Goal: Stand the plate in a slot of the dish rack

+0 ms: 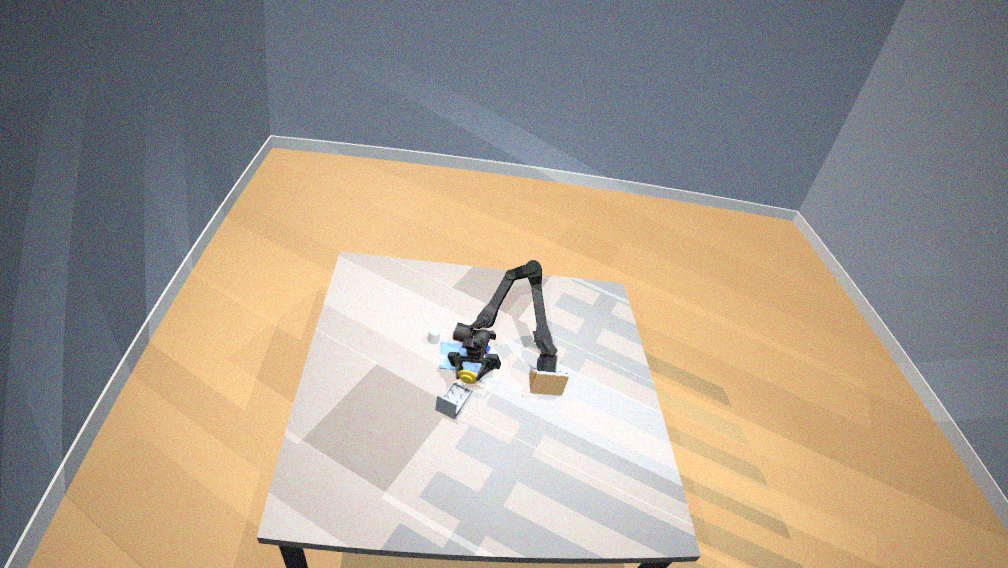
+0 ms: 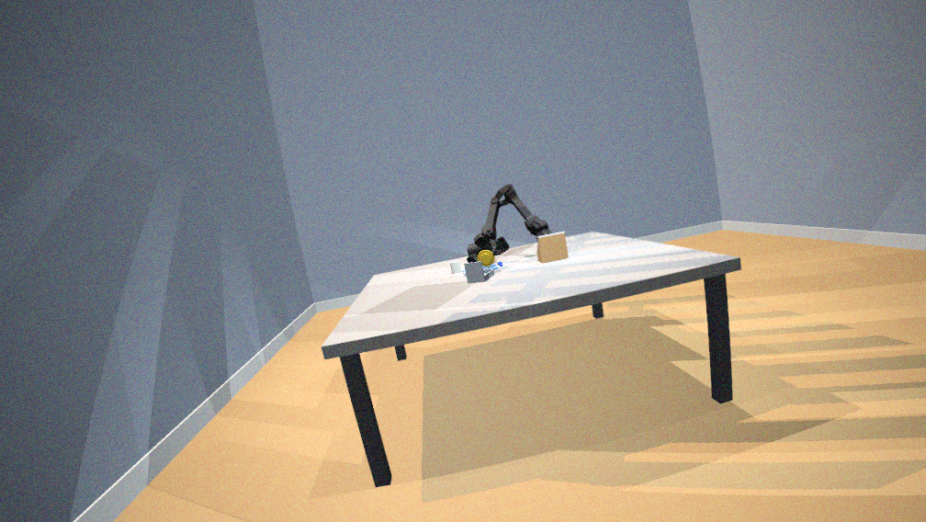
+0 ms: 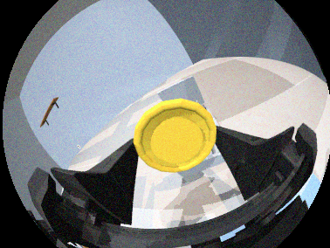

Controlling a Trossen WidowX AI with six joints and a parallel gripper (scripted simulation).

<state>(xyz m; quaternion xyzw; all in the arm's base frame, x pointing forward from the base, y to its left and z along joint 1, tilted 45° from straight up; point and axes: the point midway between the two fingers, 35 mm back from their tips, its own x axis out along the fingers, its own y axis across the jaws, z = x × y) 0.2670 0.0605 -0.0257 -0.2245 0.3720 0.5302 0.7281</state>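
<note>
Now: the grey dish rack 50 mm to the left of my gripper tip, 40 mm below it and 30 mm ahead of it. From my gripper tip the other things lie so: light blue mat 160 mm to the right, 70 mm below, 40 mm ahead; white cup 220 mm to the right, 150 mm ahead, 40 mm below; yellow plate 10 mm to the right.
</note>
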